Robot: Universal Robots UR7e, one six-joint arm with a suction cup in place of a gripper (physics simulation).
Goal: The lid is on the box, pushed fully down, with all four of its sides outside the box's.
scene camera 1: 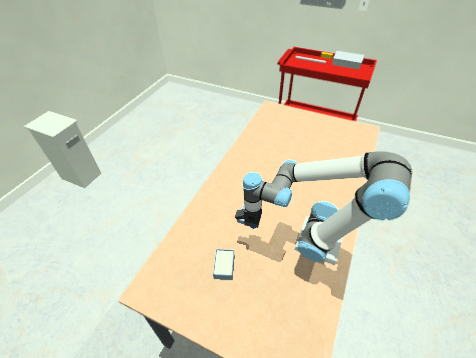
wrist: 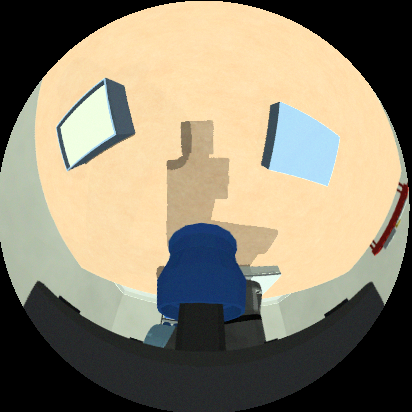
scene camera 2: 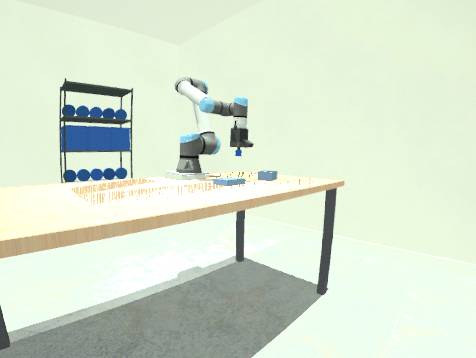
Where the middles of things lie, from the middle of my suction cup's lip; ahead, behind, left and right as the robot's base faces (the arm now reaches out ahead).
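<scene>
Light blue lid [wrist: 297, 144]: 130 mm below my suction cup, 150 mm to the right of it, 70 mm ahead of it.
</scene>
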